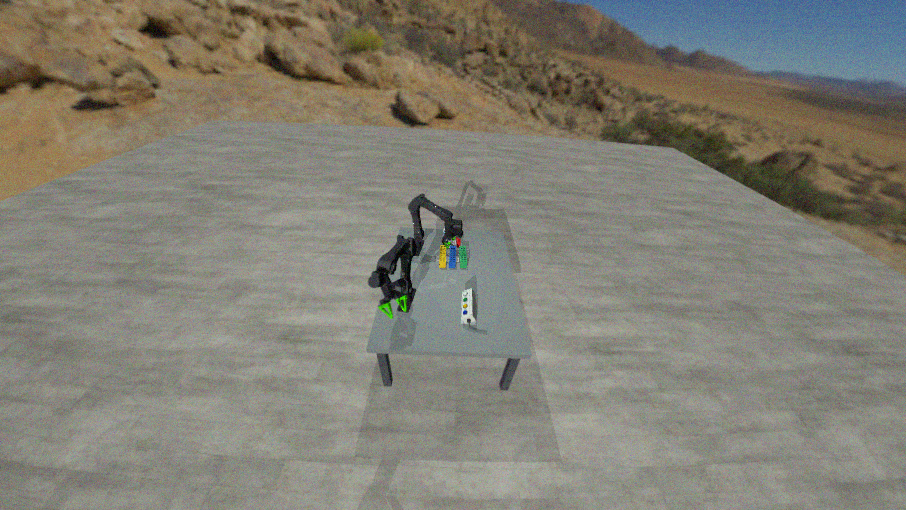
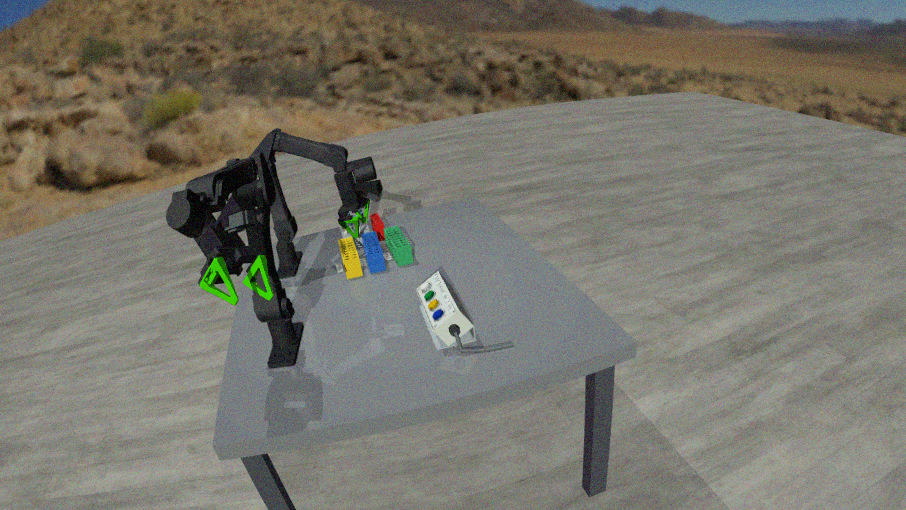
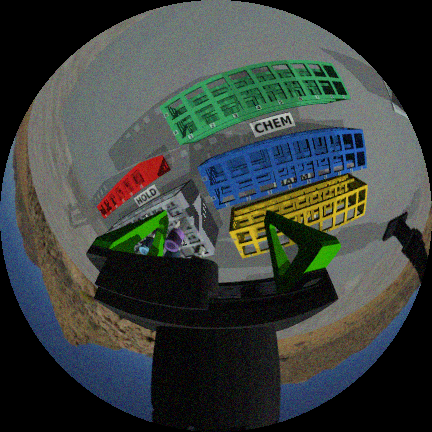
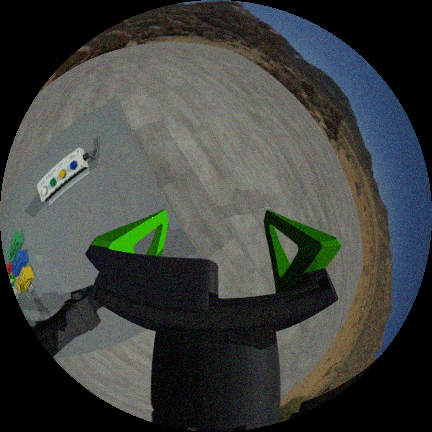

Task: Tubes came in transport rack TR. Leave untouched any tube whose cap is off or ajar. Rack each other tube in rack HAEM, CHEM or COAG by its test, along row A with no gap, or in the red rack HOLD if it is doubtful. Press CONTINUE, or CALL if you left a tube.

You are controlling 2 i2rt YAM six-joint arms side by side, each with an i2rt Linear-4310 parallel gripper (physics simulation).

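Frame: origin at the left arm's base, x ahead, y left, z up, level; centimetres.
Seen in the pictures: left gripper, fingertip midpoint: [image 1: 450, 244] [image 2: 360, 230] [image 3: 215, 215]; right gripper, fingertip midpoint: [image 1: 399, 314] [image 2: 254, 300] [image 4: 215, 214]; left arm's base, origin of the base link: [image 1: 417, 248] [image 2: 289, 266] [image 3: 253, 286]; right arm's base, origin of the base link: [image 1: 407, 299] [image 2: 286, 345] [image 3: 395, 224].
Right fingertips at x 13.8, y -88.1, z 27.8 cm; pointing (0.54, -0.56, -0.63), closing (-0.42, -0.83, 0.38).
Offsets run from my right fingertips to a thing's middle. "*": to the spot under its first point. Level surfaces: height alone.
My left gripper [image 1: 451, 241] [image 2: 356, 221] [image 3: 215, 215] is open, low over the grey transport rack @(* dx +7.6, dy +92.1, dz -24.9 cm) [image 3: 210, 230]. Its fingers partly hide several tubes, including one with a purple cap @(dx +11.1, dy +93.9, dz -22.7 cm) [image 3: 175, 240] and one with a light blue cap @(* dx +11.0, dy +97.7, dz -18.4 cm) [image 3: 144, 248]; cap seating and tube labels are unreadable. The green rack @(dx +23.3, dy +81.5, dz -24.9 cm) [image 2: 399, 245] [image 3: 225, 121], blue rack @(dx +15.6, dy +79.9, dz -24.9 cm) [image 2: 374, 252] [image 3: 211, 189] and yellow rack @(dx +8.3, dy +78.8, dz -24.9 cm) [image 2: 350, 257] show no tubes. A CHEM sign @(dx +19.5, dy +80.9, dz -27.6 cm) [image 3: 272, 124] stands between green and blue. The red rack @(dx +17.1, dy +102.6, dz -24.9 cm) [image 2: 377, 226] [image 3: 159, 165] is beside the HOLD sign @(dx +14.4, dy +102.1, dz -27.6 cm) [image 3: 146, 196]. My right gripper [image 1: 394, 305] [image 2: 236, 279] [image 4: 215, 214] is open, away from the racks.
A white button box @(dx +32.4, dy +33.0, dz -23.6 cm) [image 1: 467, 307] [image 2: 453, 314] [image 4: 62, 175] with white, green, yellow and blue buttons stands on the grey table @(dz -27.8 cm) [image 1: 443, 342] [image 2: 393, 405]. Its cable trails from one end. The left arm reaches over the racks' far end; the right arm is folded beside the table's edge.
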